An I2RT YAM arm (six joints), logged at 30 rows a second.
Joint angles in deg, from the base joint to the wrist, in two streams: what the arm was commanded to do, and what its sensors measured. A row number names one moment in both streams.
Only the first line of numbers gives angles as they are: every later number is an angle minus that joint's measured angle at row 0.
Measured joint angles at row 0:
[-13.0 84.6 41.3 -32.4 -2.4 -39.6]
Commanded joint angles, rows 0 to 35:
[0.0 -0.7 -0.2 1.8 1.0 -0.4]
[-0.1 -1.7 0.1 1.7 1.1 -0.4]
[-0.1 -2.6 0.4 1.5 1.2 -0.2]
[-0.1 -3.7 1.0 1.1 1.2 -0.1]
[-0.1 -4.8 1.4 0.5 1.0 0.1]
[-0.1 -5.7 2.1 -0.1 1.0 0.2]
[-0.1 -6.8 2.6 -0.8 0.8 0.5]
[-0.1 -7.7 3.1 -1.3 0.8 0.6]
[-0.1 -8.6 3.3 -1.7 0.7 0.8]
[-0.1 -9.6 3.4 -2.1 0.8 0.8]
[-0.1 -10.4 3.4 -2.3 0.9 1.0]
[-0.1 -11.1 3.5 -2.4 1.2 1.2]
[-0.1 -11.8 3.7 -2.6 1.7 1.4]
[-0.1 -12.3 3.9 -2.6 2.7 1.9]
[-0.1 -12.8 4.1 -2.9 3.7 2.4]
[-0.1 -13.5 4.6 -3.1 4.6 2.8]
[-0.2 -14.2 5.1 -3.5 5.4 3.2]
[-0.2 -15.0 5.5 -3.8 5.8 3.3]
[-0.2 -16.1 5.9 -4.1 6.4 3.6]
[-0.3 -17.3 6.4 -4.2 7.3 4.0]
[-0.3 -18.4 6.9 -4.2 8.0 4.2]
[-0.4 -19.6 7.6 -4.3 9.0 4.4]
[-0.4 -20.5 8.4 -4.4 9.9 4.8]
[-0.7 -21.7 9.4 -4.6 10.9 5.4]
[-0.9 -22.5 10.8 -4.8 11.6 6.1]
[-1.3 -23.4 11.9 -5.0 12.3 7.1]
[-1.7 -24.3 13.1 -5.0 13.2 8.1]
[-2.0 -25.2 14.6 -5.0 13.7 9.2]
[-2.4 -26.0 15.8 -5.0 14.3 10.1]
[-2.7 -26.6 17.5 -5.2 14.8 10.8]
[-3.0 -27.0 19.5 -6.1 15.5 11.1]
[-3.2 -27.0 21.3 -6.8 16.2 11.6]
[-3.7 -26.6 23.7 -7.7 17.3 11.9]
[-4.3 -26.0 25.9 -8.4 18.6 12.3]
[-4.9 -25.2 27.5 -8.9 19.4 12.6]
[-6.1 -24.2 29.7 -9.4 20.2 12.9]
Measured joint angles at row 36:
[-4.8 -25.5 26.6 -6.8 16.3 10.4]
